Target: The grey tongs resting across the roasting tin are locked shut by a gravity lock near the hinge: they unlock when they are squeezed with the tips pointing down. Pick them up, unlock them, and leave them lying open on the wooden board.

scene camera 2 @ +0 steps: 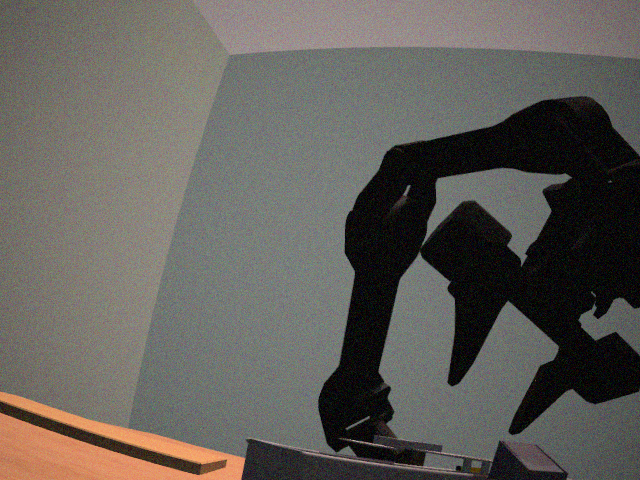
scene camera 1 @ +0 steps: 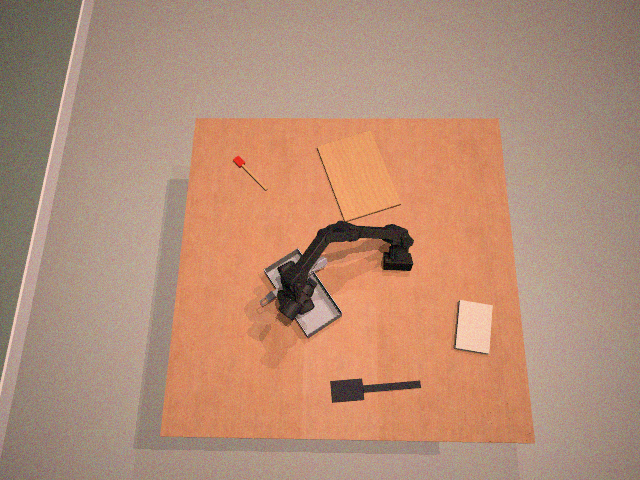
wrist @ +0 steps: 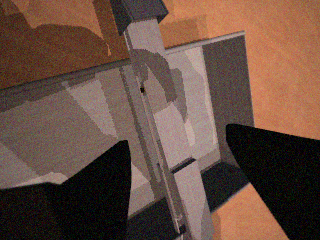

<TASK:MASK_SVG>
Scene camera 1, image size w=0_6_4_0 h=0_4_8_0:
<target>pale block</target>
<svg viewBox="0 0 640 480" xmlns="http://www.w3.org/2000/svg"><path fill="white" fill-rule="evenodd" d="M460 300L454 349L488 355L493 305Z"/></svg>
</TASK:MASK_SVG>
